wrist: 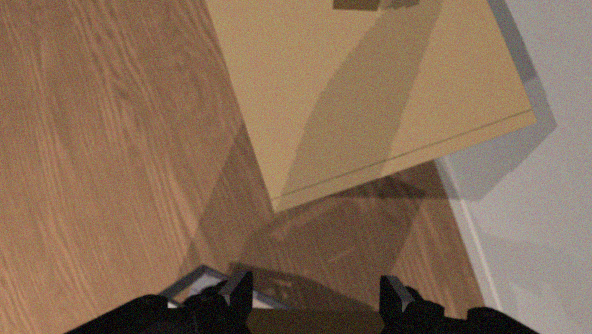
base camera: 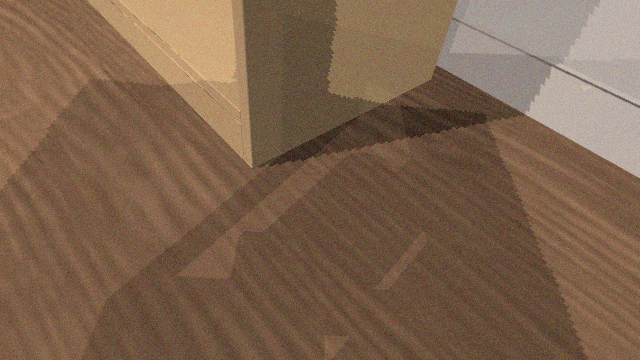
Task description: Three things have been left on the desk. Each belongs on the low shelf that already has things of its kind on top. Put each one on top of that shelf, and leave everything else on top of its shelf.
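Places are measured from the arm's base along level axes (x ahead, y left, z up), in millimetres.
Pixels of known places: gripper, fingertip midpoint: (wrist: pixel 315 294).
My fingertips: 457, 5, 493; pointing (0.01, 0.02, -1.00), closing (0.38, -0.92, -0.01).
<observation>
For each thing: its top centre in the pictures, then the offset to it from my fingertips, as dx, dy, dz. "pt": a spot on its surface instead. Level surfaces: height alone.
- brown object, surface spot: (wrist: pixel 308 321) pt -8, -1, +13
- dark brown thing, surface spot: (wrist: pixel 355 4) pt +282, +71, -265
- Wooden floor, surface height: dz -890
My gripper (wrist: pixel 315 294) shows at the bottom of the wrist view, above the wooden floor. Its fingers stand wide apart, shut on a brown object (wrist: pixel 308 321). Only a dark strip of that object shows between the fingers at the frame's lower edge, so I cannot tell what it is. A tan low shelf (base camera: pixel 288 74) (wrist: pixel 323 90) stands just ahead, with its near corner towards me. Its flat top fills the upper part of the wrist view. A dark brown thing (wrist: pixel 355 4) lies on that top at the frame's upper edge, mostly cut off.
A pale grey wall with a skirting board (base camera: pixel 570 74) (wrist: pixel 497 203) runs along the right, close behind the shelf. Wooden floor (base camera: pixel 125 198) spreads to the left. A grey corner of my base (wrist: pixel 189 282) shows under the left finger.
</observation>
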